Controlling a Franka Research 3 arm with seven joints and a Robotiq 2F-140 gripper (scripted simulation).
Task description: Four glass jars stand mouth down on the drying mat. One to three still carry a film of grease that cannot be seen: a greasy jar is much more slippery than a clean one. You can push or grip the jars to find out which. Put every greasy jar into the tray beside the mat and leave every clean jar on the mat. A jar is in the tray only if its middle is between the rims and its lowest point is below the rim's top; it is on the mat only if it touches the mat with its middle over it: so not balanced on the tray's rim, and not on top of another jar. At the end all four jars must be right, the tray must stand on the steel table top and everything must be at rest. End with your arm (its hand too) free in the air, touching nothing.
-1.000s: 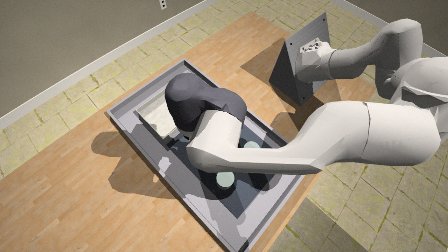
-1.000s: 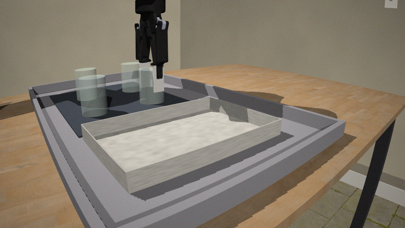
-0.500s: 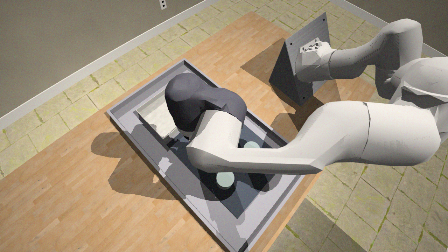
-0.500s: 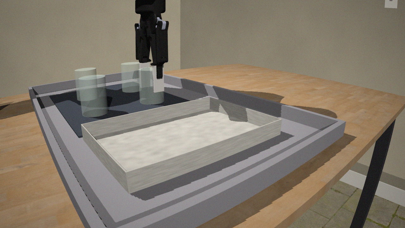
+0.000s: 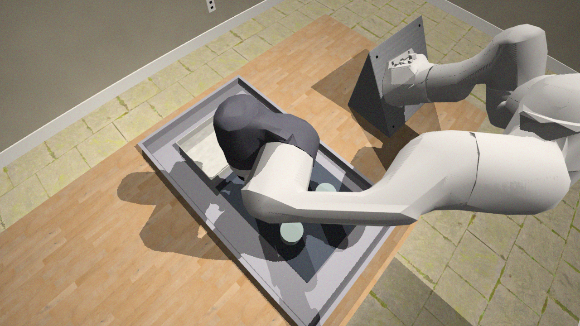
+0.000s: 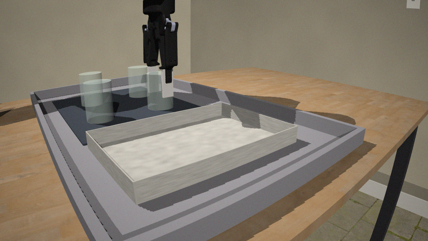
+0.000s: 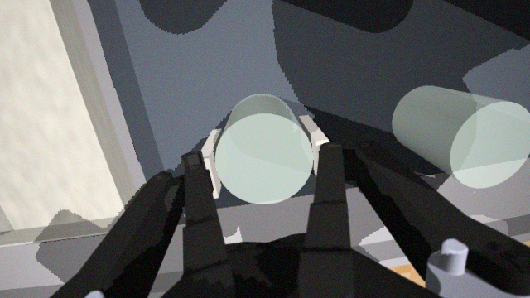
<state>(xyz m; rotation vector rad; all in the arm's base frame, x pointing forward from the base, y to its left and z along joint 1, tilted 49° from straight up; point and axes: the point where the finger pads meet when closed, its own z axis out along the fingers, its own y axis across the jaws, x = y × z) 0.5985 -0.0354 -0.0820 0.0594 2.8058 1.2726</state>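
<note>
Now: the tray 8 cm behind my hand, 24 cm to the right of it and 6 cm below it. Round my hand: dark drying mat: 8 cm behind, 8 cm to the left, 6 cm below; then steel table top: 6 cm behind, 3 cm to the right, 6 cm below.
</note>
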